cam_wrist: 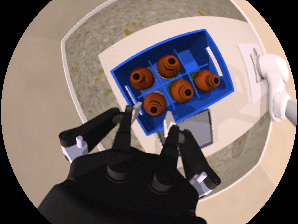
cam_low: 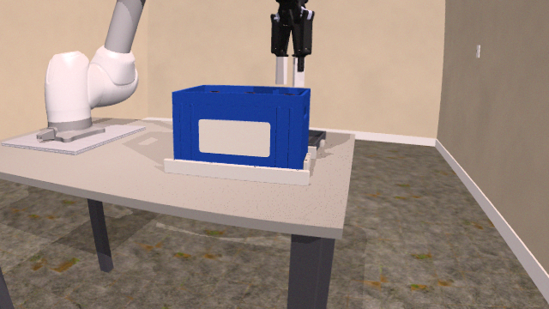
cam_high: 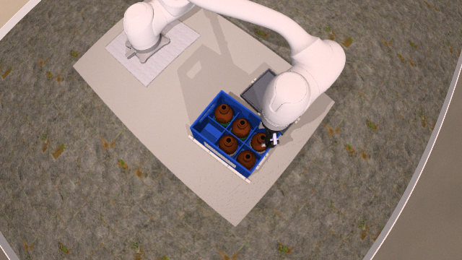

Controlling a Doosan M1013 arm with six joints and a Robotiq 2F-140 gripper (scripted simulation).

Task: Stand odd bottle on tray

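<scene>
Right now my hand is 1 cm short of the bottle, 9 cm to the left of it and 13 cm above it. The rest, counted from my hand: crate 8 cm behind, 6 cm to the right, 13 cm below; dark grey tray 9 cm behind, 20 cm to the left, 20 cm below.
</scene>
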